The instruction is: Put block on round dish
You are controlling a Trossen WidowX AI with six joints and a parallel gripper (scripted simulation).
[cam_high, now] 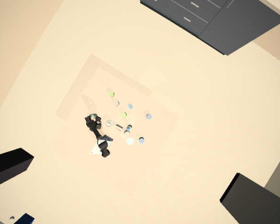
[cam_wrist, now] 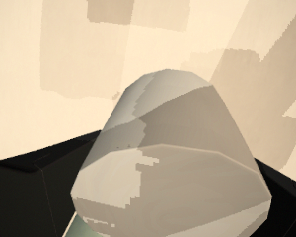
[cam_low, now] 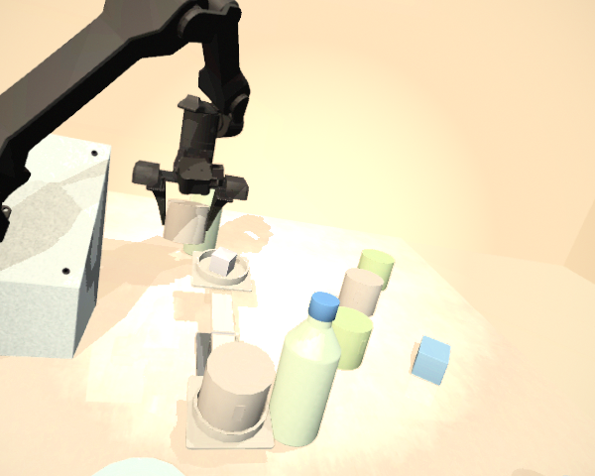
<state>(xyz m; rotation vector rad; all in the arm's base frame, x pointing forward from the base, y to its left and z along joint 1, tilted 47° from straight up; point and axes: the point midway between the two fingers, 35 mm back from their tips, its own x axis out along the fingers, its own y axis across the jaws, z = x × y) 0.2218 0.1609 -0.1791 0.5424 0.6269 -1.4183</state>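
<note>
Right now my gripper tip is 70 mm short of the pale grey block and 120 mm to the left of it. From my gripper tip the other things lie so: round dish: 10 mm ahead, 470 mm to the right, 80 mm below; then balance beam: 80 mm ahead, 240 mm to the right, 50 mm below; then blue cube: 400 mm ahead, 220 mm to the right, 70 mm below.
</note>
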